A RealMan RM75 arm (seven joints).
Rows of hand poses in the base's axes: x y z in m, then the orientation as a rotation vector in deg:
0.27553, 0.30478, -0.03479, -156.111, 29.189, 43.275
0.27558, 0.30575, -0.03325, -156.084, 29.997, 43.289
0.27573, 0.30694, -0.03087, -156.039, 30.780, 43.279
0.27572, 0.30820, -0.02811, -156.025, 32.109, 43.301
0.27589, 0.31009, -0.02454, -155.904, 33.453, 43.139
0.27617, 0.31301, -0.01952, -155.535, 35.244, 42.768
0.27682, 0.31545, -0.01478, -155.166, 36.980, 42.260
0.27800, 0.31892, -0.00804, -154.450, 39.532, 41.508
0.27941, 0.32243, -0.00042, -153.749, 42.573, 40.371
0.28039, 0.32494, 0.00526, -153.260, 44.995, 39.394
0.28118, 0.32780, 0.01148, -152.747, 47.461, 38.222
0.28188, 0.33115, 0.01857, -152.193, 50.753, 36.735
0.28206, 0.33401, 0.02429, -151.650, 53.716, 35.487
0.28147, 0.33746, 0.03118, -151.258, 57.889, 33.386
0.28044, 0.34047, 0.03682, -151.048, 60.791, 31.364
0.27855, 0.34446, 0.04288, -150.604, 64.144, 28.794
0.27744, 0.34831, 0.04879, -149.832, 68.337, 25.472
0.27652, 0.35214, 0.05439, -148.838, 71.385, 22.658
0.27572, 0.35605, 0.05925, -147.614, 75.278, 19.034
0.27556, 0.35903, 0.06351, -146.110, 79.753, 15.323
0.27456, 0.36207, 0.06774, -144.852, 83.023, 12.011
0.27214, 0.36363, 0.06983, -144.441, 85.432, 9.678
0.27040, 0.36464, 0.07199, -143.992, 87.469, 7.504
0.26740, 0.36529, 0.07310, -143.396, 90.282, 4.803
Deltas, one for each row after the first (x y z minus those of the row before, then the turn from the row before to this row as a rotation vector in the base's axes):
0.00005, 0.00097, 0.00154, -0.247, 0.108, -0.496
0.00015, 0.00119, 0.00238, -0.223, 0.090, -0.490
-0.00001, 0.00126, 0.00276, -0.446, 0.179, -0.799
0.00017, 0.00189, 0.00357, -0.346, 0.057, -0.871
0.00028, 0.00292, 0.00502, -0.276, -0.028, -1.255
0.00065, 0.00244, 0.00474, -0.264, -0.126, -1.239
0.00118, 0.00347, 0.00674, -0.266, -0.184, -1.881
0.00141, 0.00351, 0.00762, -0.493, -0.369, -2.211
0.00098, 0.00251, 0.00568, -0.493, -0.329, -1.736
0.00079, 0.00286, 0.00622, -0.524, -0.449, -1.790
0.00070, 0.00335, 0.00709, -0.875, -0.515, -2.311
0.00018, 0.00286, 0.00572, -0.803, -0.385, -2.068
-0.00059, 0.00345, 0.00689, -1.556, -0.698, -2.776
-0.00103, 0.00301, 0.00564, -1.240, -0.831, -1.949
-0.00189, 0.00399, 0.00606, -1.361, -1.118, -2.335
-0.00111, 0.00385, 0.00591, -1.657, -1.454, -2.983
-0.00092, 0.00383, 0.00560, -1.004, -1.379, -2.362
-0.00080, 0.00391, 0.00486, -1.455, -1.705, -2.980
-0.00016, 0.00298, 0.00426, -1.666, -1.601, -3.392
-0.00100, 0.00304, 0.00423, -1.358, -1.531, -2.572
-0.00242, 0.00156, 0.00209, -1.430, -0.838, -1.669
-0.00174, 0.00101, 0.00216, -1.230, -0.836, -1.454
-0.00300, 0.00065, 0.00111, -1.679, -0.917, -1.960

